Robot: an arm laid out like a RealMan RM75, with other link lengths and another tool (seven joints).
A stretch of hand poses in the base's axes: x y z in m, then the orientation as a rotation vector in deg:
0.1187 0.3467 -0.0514 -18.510 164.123 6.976
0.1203 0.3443 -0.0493 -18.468 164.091 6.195
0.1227 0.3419 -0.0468 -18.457 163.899 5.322
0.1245 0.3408 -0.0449 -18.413 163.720 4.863
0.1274 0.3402 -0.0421 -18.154 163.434 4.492
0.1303 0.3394 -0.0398 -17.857 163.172 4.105
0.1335 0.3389 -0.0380 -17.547 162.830 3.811
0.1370 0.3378 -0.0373 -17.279 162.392 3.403
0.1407 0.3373 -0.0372 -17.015 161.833 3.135
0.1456 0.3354 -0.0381 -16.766 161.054 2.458
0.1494 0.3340 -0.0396 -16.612 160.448 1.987
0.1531 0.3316 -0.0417 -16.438 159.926 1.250
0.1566 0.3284 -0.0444 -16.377 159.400 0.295
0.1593 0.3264 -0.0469 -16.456 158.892 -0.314
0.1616 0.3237 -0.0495 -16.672 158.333 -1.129
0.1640 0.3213 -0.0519 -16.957 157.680 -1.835
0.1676 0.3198 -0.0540 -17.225 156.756 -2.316
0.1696 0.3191 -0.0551 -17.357 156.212 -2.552
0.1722 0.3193 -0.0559 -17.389 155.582 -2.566
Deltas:
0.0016 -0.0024 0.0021 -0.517 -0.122 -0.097
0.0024 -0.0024 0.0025 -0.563 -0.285 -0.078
0.0018 -0.0011 0.0019 -0.284 -0.228 -0.063
0.0029 -0.0006 0.0028 -0.190 -0.341 -0.197
0.0029 -0.0008 0.0023 -0.200 -0.321 -0.226
0.0032 -0.0005 0.0018 -0.128 -0.391 -0.222
0.0035 -0.0011 0.0007 -0.200 -0.493 -0.201
0.0037 -0.0005 0.0001 -0.093 -0.599 -0.178
0.0049 -0.0019 -0.0009 -0.353 -0.850 -0.200
0.0038 -0.0014 -0.0015 -0.243 -0.652 -0.123
0.0037 -0.0024 -0.0021 -0.434 -0.590 -0.173
0.0035 -0.0032 -0.0027 -0.602 -0.598 -0.121
0.0027 -0.0020 -0.0025 -0.386 -0.540 0.016
0.0023 -0.0027 -0.0026 -0.545 -0.589 0.089
0.0024 -0.0024 -0.0024 -0.474 -0.665 0.159
0.0036 -0.0015 -0.0021 -0.296 -0.918 0.201
0.0020 -0.0007 -0.0011 -0.139 -0.539 0.108
0.0026 0.0002 -0.0008 0.037 -0.621 0.078

